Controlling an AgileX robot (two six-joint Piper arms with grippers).
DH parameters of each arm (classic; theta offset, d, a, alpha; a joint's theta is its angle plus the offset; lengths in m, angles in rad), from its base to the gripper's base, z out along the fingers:
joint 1: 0 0.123 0 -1.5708
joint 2: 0.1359 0 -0.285 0
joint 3: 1.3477 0 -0.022 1.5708
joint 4: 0 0.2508 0 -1.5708
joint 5: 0 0 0.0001 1.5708
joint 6: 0 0.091 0 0
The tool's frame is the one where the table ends.
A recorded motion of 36 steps. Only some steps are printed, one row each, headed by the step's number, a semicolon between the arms.
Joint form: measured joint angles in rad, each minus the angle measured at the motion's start. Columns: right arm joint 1, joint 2, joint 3, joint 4, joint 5, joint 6; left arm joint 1, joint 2, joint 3, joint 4, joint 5, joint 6.
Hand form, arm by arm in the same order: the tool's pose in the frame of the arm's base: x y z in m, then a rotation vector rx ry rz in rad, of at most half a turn. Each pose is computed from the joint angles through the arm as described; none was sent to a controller.
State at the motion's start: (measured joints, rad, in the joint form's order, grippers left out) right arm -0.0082 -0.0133 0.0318 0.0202 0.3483 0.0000; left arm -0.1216 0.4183 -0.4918 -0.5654 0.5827 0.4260
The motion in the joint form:
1: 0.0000 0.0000 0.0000 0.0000 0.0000 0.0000; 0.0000 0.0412 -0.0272 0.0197 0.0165 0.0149
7: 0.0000 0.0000 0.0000 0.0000 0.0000 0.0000; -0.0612 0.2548 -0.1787 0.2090 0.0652 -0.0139
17: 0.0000 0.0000 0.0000 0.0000 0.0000 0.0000; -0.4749 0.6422 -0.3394 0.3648 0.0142 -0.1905
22: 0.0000 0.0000 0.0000 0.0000 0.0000 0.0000; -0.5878 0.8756 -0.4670 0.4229 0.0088 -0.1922
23: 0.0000 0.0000 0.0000 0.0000 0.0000 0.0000; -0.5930 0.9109 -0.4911 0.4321 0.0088 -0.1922
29: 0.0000 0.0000 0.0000 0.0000 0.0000 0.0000; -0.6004 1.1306 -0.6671 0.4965 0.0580 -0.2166
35: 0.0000 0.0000 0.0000 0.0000 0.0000 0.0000; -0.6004 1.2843 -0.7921 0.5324 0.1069 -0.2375
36: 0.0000 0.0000 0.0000 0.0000 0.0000 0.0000; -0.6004 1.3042 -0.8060 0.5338 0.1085 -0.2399
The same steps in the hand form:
1: 0.0533 0.0002 0.1718 0.0203 1.8502 0.0139; 0.0857 -0.0374 0.3088 0.2915 1.9326 -0.3858
7: 0.0533 0.0002 0.1718 0.0203 1.8502 0.0139; 0.1223 -0.0421 0.3271 0.4460 2.0526 -0.2587
17: 0.0533 0.0002 0.1718 0.0203 1.8502 0.0139; 0.1717 -0.1289 0.3142 0.8153 2.1804 -0.3976
22: 0.0533 0.0002 0.1718 0.0203 1.8502 0.0139; 0.1996 -0.1809 0.2977 1.0099 2.2159 -0.3672
23: 0.0533 0.0002 0.1718 0.0203 1.8502 0.0139; 0.2056 -0.1873 0.2954 1.0260 2.2206 -0.3570
29: 0.0533 0.0002 0.1718 0.0203 1.8502 0.0139; 0.2465 -0.2221 0.2788 1.0907 2.2886 -0.2809
35: 0.0533 0.0002 0.1718 0.0203 1.8502 0.0139; 0.2743 -0.2441 0.2594 1.1243 2.3546 -0.2294
36: 0.0533 0.0002 0.1718 0.0203 1.8502 0.0139; 0.2777 -0.2470 0.2560 1.1256 2.3622 -0.2265

